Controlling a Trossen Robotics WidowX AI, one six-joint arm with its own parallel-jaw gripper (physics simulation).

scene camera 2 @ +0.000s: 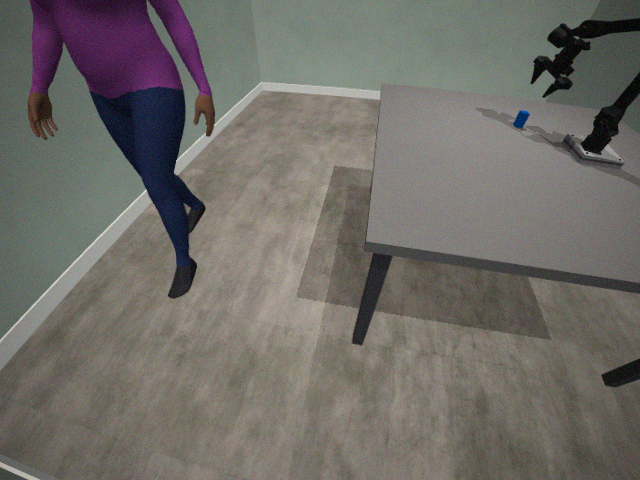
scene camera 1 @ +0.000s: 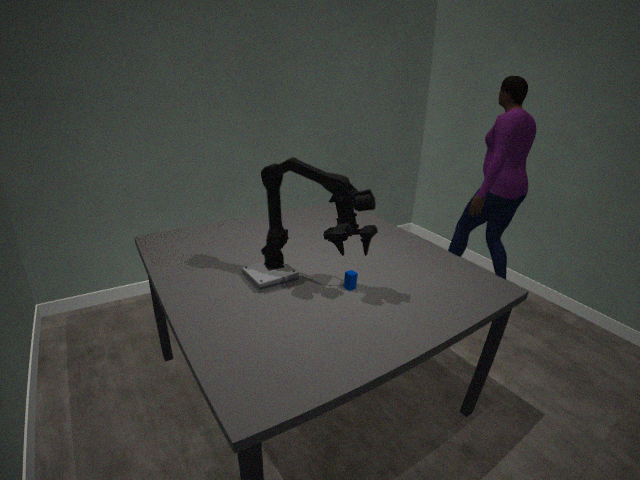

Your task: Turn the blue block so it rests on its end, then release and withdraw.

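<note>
The blue block (scene camera 1: 350, 280) (scene camera 2: 521, 119) stands upright on its end on the grey table (scene camera 1: 289, 361) (scene camera 2: 465, 206), its long side vertical, a little in front of the arm's base. My gripper (scene camera 1: 354, 254) (scene camera 2: 538, 89) is open and empty, with its two fingers spread wide and pointing down. It hangs above the block, clear of it, with a visible gap between the fingertips and the block's top.
The arm's pale base plate (scene camera 1: 262, 279) (scene camera 2: 610, 158) sits on the table beside the block. A person in a purple top (scene camera 1: 511, 149) (scene camera 2: 116, 51) and blue trousers is beyond the table in scene camera 1, and at the left in scene camera 2.
</note>
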